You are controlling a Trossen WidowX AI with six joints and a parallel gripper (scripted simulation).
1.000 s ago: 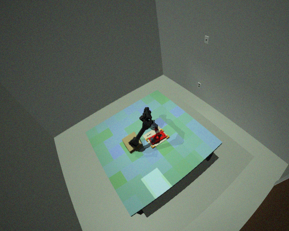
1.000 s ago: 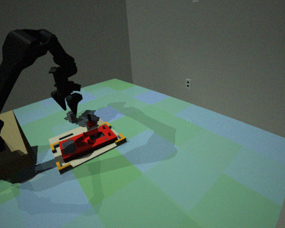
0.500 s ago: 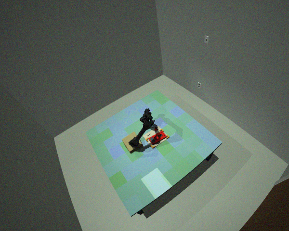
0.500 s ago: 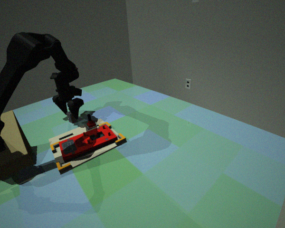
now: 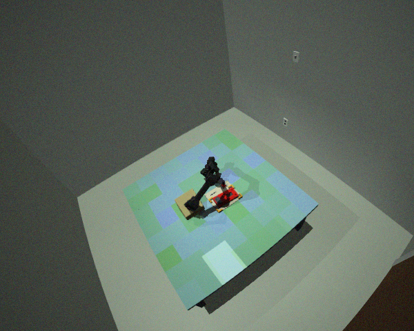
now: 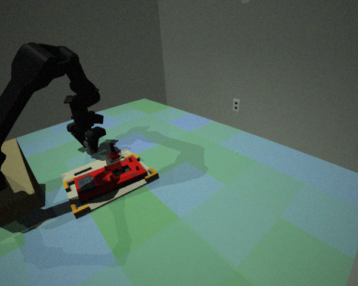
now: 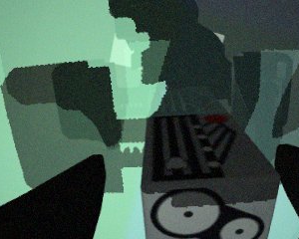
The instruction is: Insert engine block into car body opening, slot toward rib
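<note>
My gripper tip is now 1 cm below the engine block.
</note>
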